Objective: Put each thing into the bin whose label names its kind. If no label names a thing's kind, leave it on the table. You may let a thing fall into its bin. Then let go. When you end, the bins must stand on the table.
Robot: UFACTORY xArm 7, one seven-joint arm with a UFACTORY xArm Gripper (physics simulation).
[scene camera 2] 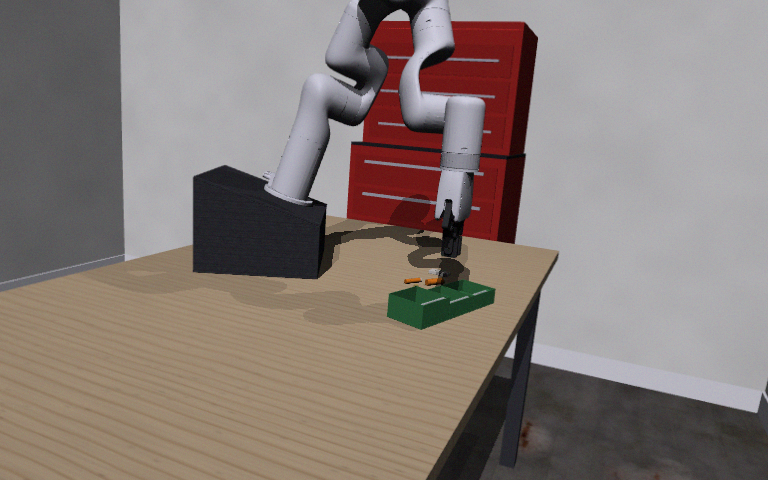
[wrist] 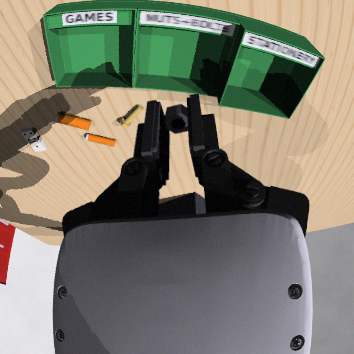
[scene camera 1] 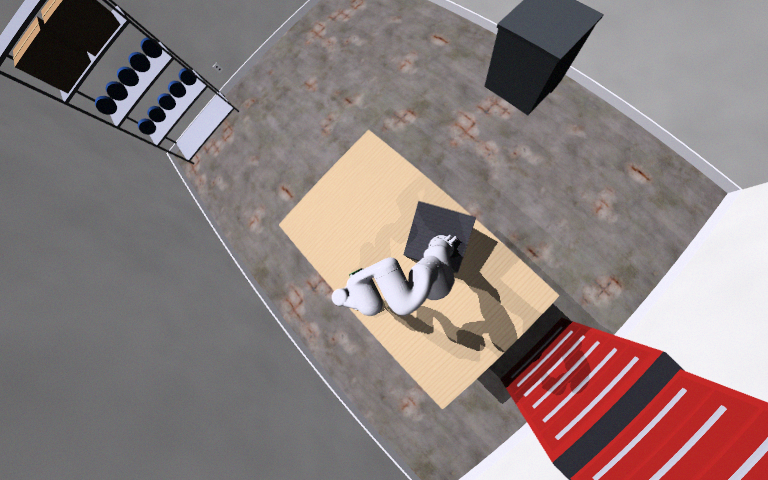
In view: the gripper point(scene camera 2: 450, 255) and a green bin unit point(scene camera 2: 421, 308).
The green bin unit shows as well in the wrist view point(wrist: 249, 64). The gripper also shows in the wrist view point(wrist: 177, 113).
